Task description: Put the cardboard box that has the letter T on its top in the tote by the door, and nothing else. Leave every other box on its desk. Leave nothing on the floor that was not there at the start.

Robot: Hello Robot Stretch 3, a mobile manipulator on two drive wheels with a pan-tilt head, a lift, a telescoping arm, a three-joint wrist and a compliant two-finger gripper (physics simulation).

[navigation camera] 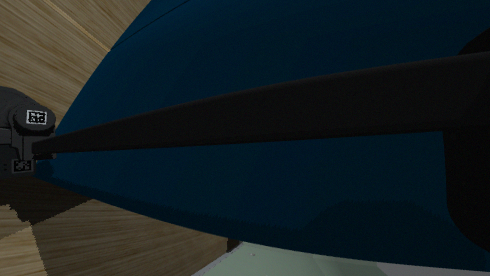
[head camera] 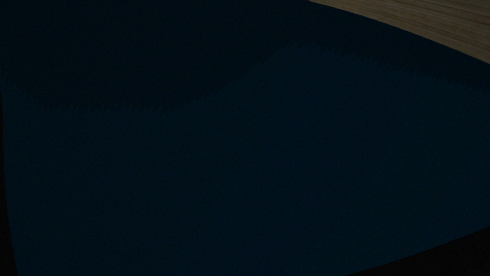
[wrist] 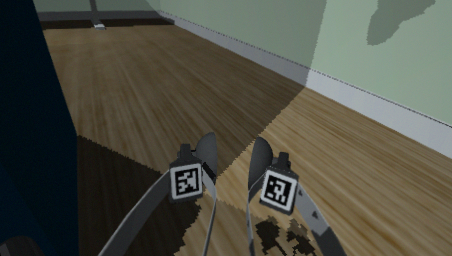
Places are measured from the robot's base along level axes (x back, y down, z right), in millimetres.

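Pixels of known places: gripper, between the fingertips: (wrist: 233,152).
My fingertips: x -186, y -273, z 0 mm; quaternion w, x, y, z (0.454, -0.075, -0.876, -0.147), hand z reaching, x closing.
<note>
Behind a point stands the place of what it marks.
My gripper (wrist: 233,152) @(x -185, y -274, z 0 mm) is open in the wrist view, its two fingertips apart with floor showing between them. It hangs above the wooden floor, to the right of a dark blue panel. No cardboard box, no letter T, no tote and no door show in these views.
The dark blue panel (head camera: 250,165) @(x 9, y -1254, z -193 mm) (navigation camera: 280,175) @(x 10, y -1226, z -193 mm) (wrist: 35,150) @(x -93, y -194, z -252 mm) stands very close to my head and beside the gripper. A pale green wall (wrist: 380,65) @(x -1023, y -187, z 17 mm) with white skirting (wrist: 350,93) @(x -1035, y -56, z -47 mm) runs along the right. A grey post with a pale foot (wrist: 99,25) @(x -1109, y -25, z -2290 mm) stands far off. My black mast (navigation camera: 300,105) @(x 69, y -1250, z -115 mm) crosses the navigation view.
</note>
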